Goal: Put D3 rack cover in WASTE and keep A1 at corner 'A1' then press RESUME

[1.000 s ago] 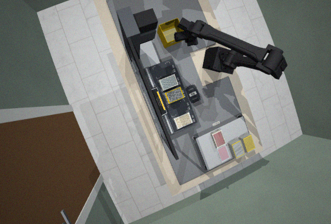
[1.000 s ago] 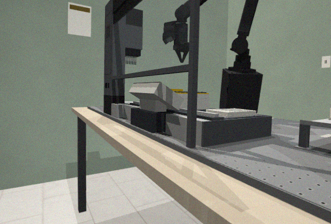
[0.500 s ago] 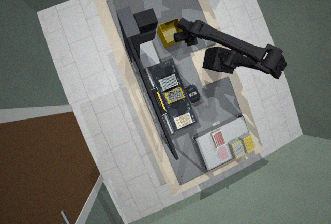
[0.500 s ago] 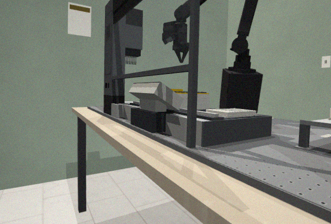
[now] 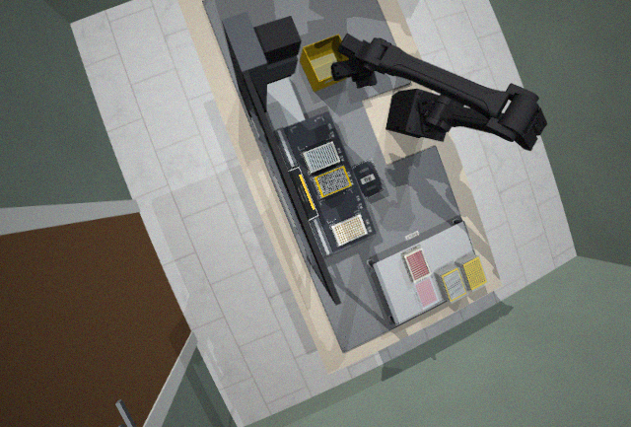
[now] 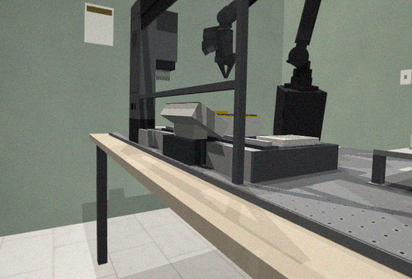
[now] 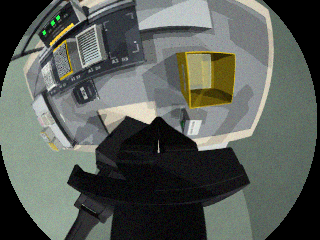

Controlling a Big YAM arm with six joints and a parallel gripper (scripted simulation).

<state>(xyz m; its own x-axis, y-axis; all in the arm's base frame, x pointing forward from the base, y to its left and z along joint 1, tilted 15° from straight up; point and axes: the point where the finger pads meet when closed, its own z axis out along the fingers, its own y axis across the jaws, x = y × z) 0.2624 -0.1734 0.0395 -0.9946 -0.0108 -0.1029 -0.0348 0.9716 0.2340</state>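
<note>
Now: hand 22 cm above the resume box, 15 cm past it and 11 cm to the left of it. Also, from my hand: yellow-framed tip rack (31 cm to the left, 18 cm below, 11 cm ahead); then yellow waste bin (24 cm below, 14 cm to the right, 3 cm ahead); then clear cover (26 cm below, 14 cm to the right, 4 cm ahead).
</note>
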